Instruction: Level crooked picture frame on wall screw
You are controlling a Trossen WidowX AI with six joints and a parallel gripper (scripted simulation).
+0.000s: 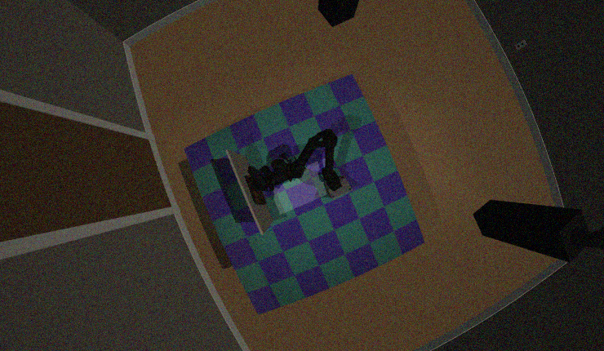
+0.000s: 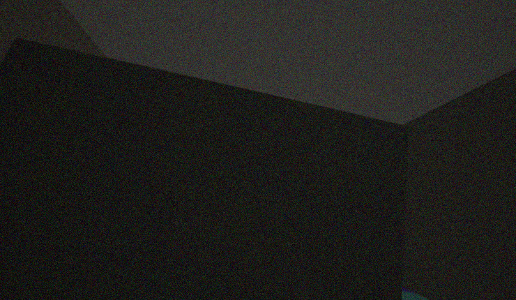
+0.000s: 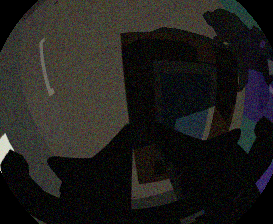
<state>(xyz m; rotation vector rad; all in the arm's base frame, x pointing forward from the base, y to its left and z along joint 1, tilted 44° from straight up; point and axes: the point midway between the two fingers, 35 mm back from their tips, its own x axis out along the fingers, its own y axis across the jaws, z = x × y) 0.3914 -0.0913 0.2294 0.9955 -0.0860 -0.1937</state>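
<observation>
Now: the dark picture frame 50 mm below my gripper tip and 10 mm to the left of it. Round my gripper tip: pale wall panel: 70 mm below, 10 mm ahead.
</observation>
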